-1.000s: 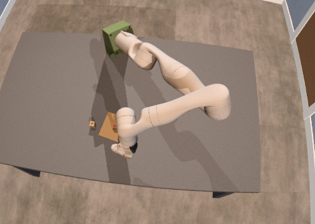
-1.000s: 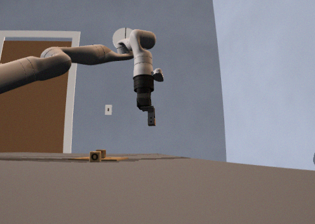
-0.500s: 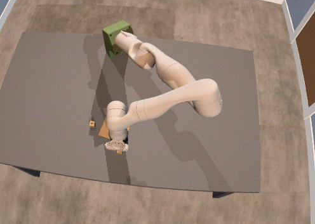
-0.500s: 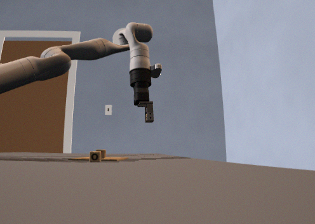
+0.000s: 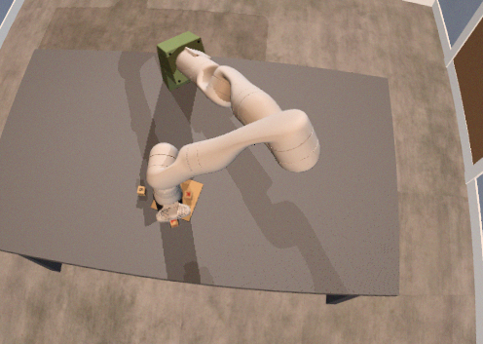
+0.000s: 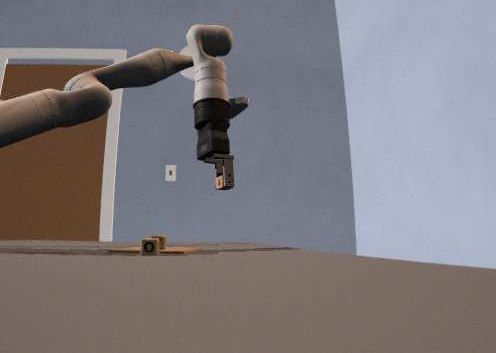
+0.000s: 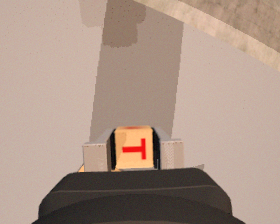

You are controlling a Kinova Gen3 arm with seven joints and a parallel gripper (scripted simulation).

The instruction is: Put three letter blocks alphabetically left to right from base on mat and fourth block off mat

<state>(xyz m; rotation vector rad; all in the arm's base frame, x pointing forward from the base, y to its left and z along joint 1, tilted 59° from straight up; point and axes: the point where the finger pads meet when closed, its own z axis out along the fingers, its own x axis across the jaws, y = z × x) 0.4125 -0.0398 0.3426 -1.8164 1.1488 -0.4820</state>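
Now: the orange mat 14 cm below my hand, 11 cm behind it and 7 cm to the right of it.
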